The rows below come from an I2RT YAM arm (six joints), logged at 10 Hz.
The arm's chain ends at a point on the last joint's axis. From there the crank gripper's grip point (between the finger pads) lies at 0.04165 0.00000 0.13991 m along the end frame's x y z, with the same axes.
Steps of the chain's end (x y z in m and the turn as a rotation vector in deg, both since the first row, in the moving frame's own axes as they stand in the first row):
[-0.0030 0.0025 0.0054 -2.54 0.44 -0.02]
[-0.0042 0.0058 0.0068 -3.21 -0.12 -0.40]
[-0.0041 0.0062 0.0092 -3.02 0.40 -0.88]
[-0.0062 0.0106 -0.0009 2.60 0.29 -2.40]
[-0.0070 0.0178 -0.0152 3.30 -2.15 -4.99]
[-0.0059 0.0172 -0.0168 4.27 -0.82 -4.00]
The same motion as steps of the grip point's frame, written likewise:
[-0.0019 0.0087 0.0049 -2.54 0.44 -0.02]
[-0.0045 0.0133 0.0067 -3.21 -0.12 -0.40]
[-0.0031 0.0129 0.0087 -3.02 0.40 -0.88]
[-0.0057 0.0025 -0.0013 2.60 0.29 -2.40]
[-0.0128 0.0063 -0.0141 3.30 -2.15 -4.99]
[-0.0084 0.0039 -0.0167 4.27 -0.82 -4.00]

